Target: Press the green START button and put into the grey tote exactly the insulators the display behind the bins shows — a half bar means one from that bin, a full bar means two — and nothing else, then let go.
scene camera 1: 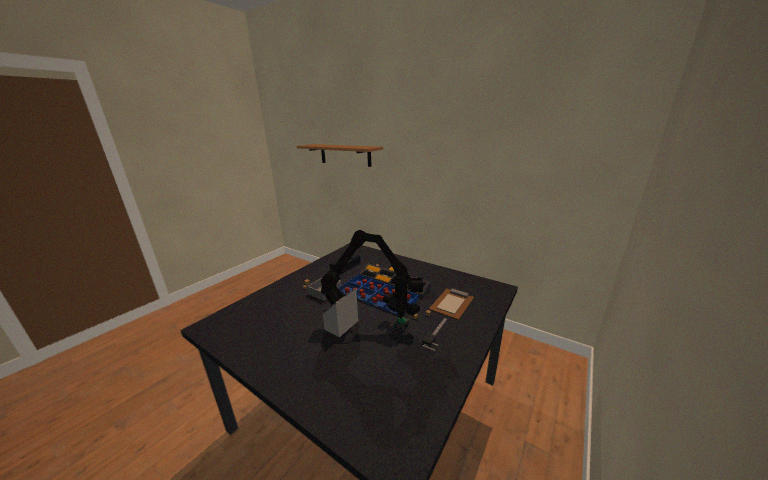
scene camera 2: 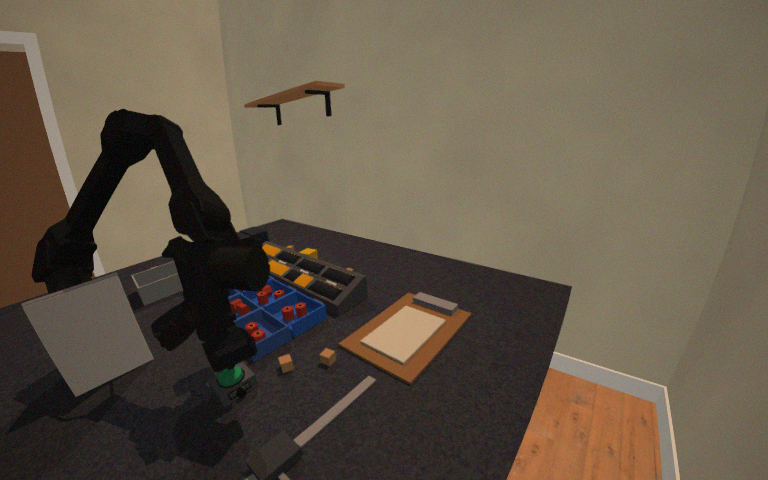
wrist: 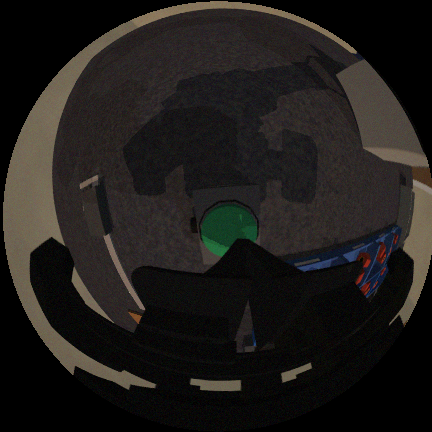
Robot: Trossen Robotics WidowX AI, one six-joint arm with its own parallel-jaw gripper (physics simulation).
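Frame: origin at the arm's base, x right, y ahead, z up, level; metres.
Where they show: gripper, fingertip midpoint: (scene camera 1: 400, 318) (scene camera 2: 231, 367) (wrist: 241, 244); arm's base at its link origin: (scene camera 1: 337, 301) (scene camera 2: 75, 303).
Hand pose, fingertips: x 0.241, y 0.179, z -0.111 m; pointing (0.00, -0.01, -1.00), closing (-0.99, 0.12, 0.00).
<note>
Things, the pixels of their centre, and the offset from my fingertips. "*": a spot on its surface instead.
- green START button at the middle of its body: (wrist: 228, 225) (scene camera 2: 232, 380) (scene camera 1: 401, 322) dx +0.008, dy -0.008, dz -0.018 m
- dark display at a spot on its surface: (scene camera 2: 356, 293) * dx -0.014, dy +0.315, dz -0.009 m
- grey tote at the middle of its body: (scene camera 2: 163, 280) (scene camera 1: 324, 287) dx -0.534, dy +0.010, dz -0.010 m
- clipboard at a spot on its surface: (scene camera 2: 351, 343) * dx +0.082, dy +0.198, dz -0.031 m
- long grey tool at a spot on its surface: (wrist: 122, 270) (scene camera 2: 326, 413) * dx +0.164, dy +0.061, dz -0.033 m
- yellow block at the middle of its body: (scene camera 2: 308, 257) dx -0.308, dy +0.400, dz -0.016 m
My gripper (scene camera 1: 401, 316) (scene camera 2: 228, 366) (wrist: 241, 244) is shut and empty, its tips at the top of the green START button (scene camera 2: 231, 376) (wrist: 227, 227); I cannot tell whether it is pressed down. Red insulators (scene camera 2: 287, 313) (wrist: 381, 252) lie in the blue bins (scene camera 2: 308, 323) (wrist: 325, 263). Behind them, the dark display (scene camera 2: 356, 293) shows yellow bars (scene camera 1: 383, 278) (scene camera 2: 303, 280). The rightmost front window is yellow on its left part and dark on its right; the rightmost back window is dark. The arm hides the display's left part. The grey tote (scene camera 2: 161, 290) stands left of the bins, its inside mostly hidden.
A grey upright panel (scene camera 1: 341, 316) (scene camera 2: 90, 339) (wrist: 387, 107) stands left of the button. Wooden cubes (scene camera 2: 285, 363) (scene camera 2: 327, 357), a clipboard (scene camera 2: 351, 343) and a long grey tool (scene camera 2: 334, 410) (wrist: 122, 270) lie to the right. A yellow block (scene camera 2: 308, 253) is behind the display.
</note>
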